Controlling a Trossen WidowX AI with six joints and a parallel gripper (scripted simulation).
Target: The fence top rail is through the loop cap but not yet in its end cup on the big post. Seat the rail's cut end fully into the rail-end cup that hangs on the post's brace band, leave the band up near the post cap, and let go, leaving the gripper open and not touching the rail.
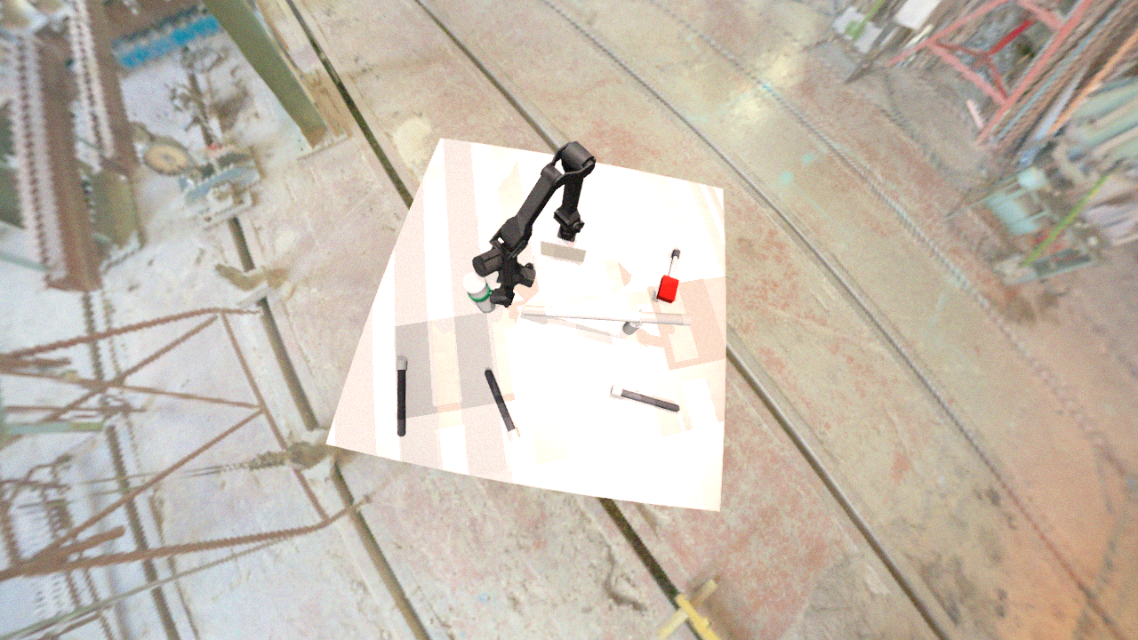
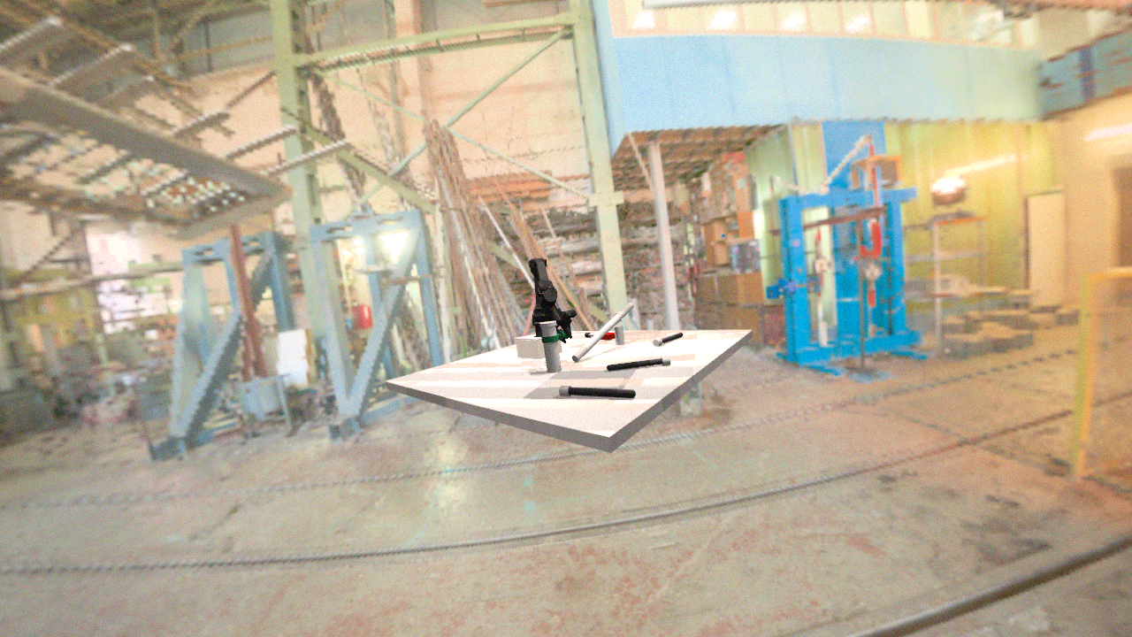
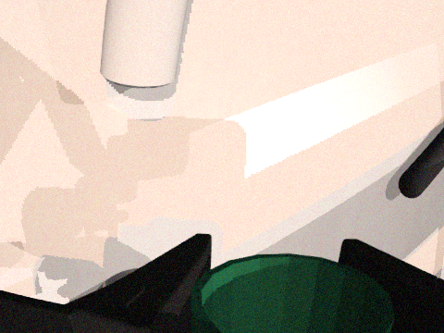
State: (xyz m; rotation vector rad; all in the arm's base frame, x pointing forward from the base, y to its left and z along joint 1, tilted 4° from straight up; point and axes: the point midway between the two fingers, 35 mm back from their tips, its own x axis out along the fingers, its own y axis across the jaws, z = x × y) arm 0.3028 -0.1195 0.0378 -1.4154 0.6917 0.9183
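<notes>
My gripper tip is now 30 mm to the left of the green rail-end cup, 30 mm below it and 10 mm past it. Also, from my gripper tip: loop cap: 420 mm to the left, 60 mm behind.
</notes>
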